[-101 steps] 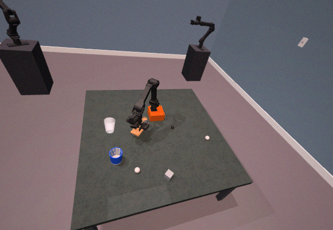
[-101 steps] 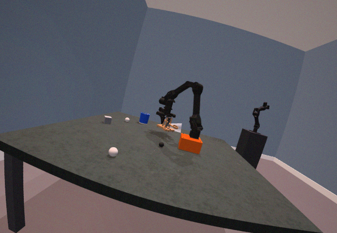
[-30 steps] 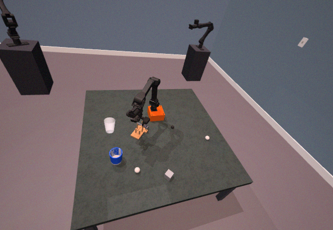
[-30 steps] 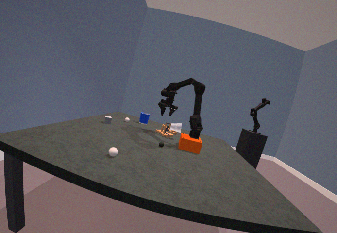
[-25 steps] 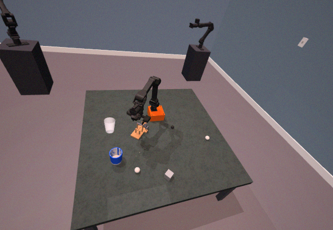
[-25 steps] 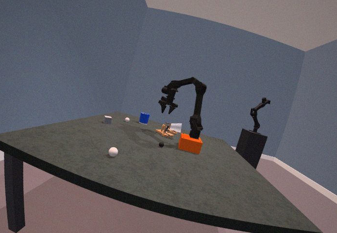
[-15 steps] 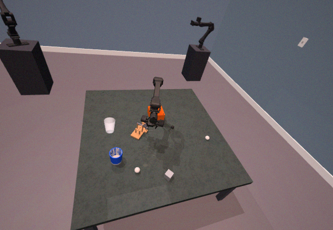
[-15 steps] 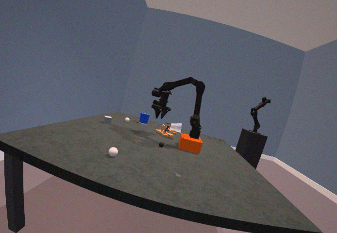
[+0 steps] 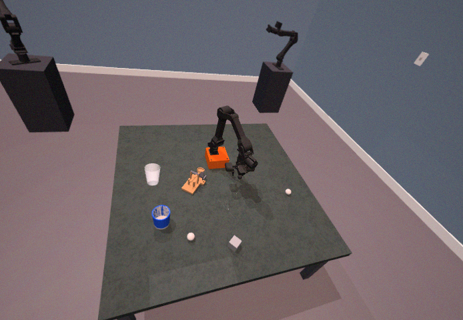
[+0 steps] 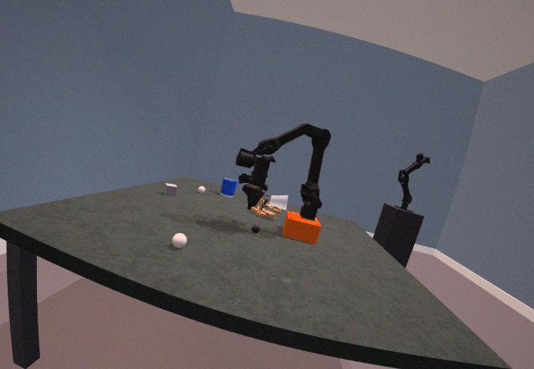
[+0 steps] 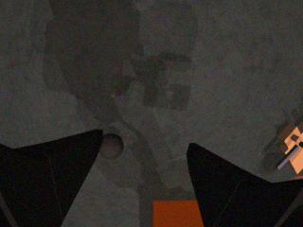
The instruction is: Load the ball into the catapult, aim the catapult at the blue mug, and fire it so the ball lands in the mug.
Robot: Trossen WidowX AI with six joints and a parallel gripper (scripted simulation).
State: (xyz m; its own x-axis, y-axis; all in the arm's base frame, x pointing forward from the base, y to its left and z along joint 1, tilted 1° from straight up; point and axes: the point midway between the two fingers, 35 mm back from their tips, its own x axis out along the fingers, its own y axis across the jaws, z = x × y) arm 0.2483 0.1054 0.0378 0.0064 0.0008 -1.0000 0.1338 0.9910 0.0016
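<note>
The black ball is 40 mm behind my gripper tip, 50 mm to the left of it and 70 mm below it. The rest, counted from my gripper tip: blue mug 210 mm ahead, 500 mm to the right, 50 mm below; grey cube 420 mm ahead, 140 mm to the right, 60 mm below; wooden catapult 50 mm behind, 250 mm to the right, 30 mm below.
</note>
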